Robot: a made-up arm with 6 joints.
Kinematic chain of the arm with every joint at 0, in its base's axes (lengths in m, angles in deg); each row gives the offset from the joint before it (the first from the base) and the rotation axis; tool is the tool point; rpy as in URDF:
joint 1: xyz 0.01 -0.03 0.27 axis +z
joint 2: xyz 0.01 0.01 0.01 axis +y
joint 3: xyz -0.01 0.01 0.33 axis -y
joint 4: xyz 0 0.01 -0.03 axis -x
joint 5: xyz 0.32 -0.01 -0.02 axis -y
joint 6: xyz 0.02 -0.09 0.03 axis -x
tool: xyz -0.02 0 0.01 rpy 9.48 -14.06 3.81
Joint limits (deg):
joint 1: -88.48..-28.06
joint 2: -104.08..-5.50
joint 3: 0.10..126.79
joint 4: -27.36..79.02
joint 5: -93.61..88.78
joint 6: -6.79..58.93
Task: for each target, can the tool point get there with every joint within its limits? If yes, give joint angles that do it. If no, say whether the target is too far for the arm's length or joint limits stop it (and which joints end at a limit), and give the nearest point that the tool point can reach.
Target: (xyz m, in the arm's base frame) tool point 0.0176 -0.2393 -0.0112
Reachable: no: joint limits stop it (at a limit: joint 2, joint 3, joint 4, joint 5, joint 6) | nearest point 0.0195 -0.2911 0.5418 | short by 0.555 m
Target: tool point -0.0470 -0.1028 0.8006
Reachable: yes | joints -81.96 -26.66 27.35 -13.73 14.52 28.71
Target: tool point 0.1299 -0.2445 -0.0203
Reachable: no: joint limits stop it (at a limit: joint 2, joint 3, joint 4, joint 5, joint 6) | nearest point 0.1375 -0.2581 0.5418 | short by 0.562 m
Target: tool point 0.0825 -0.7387 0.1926
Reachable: no: joint limits stop it (at a limit: joint 2, joint 3, joint 4, joint 5, joint 6) | nearest point 0.0446 -0.3678 0.5466 | short by 0.514 m
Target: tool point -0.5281 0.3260 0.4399
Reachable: yes | joints -39.49 -66.39 108.91 7.04 -42.73 3.74
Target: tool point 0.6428 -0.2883 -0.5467
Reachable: no: too far | nearest point 0.0279 0.4199 -0.0998 | short by 1.039 m
